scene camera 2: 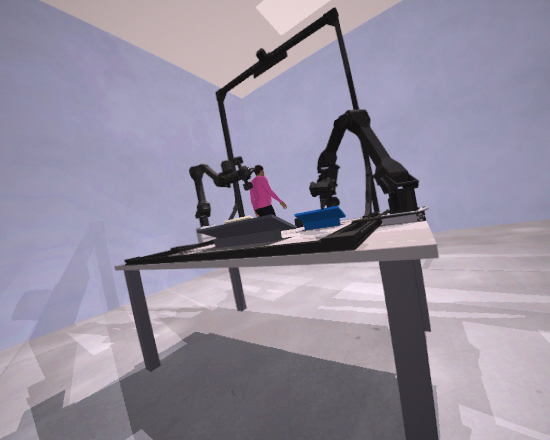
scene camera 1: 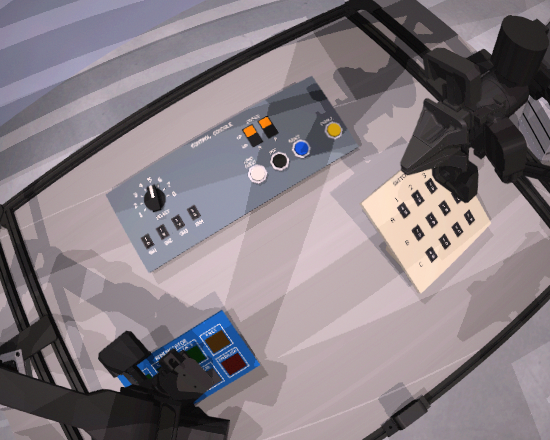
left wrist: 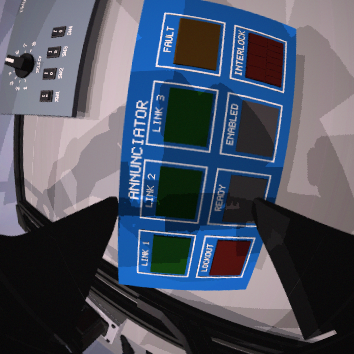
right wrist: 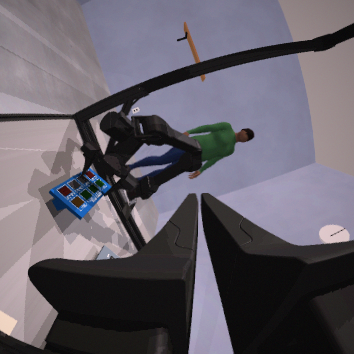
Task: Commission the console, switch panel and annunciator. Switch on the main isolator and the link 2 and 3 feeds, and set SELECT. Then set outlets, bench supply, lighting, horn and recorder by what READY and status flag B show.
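Observation:
The grey control console has its SELECT knob pointing at 5. Status flags A and B both show orange on the UP half. The blue annunciator shows READY dark grey; LINK 1 looks brighter than LINK 2 and LINK 3. The beige switch panel is partly hidden at A4; switch positions are unclear. My left gripper is open above the annunciator. My right gripper is shut, raised near the switch panel's upper edge.
A black frame runs around the table and rises over it. The left arm reaches in over the annunciator. A person in pink stands beyond the table; one in green shows in the right wrist view.

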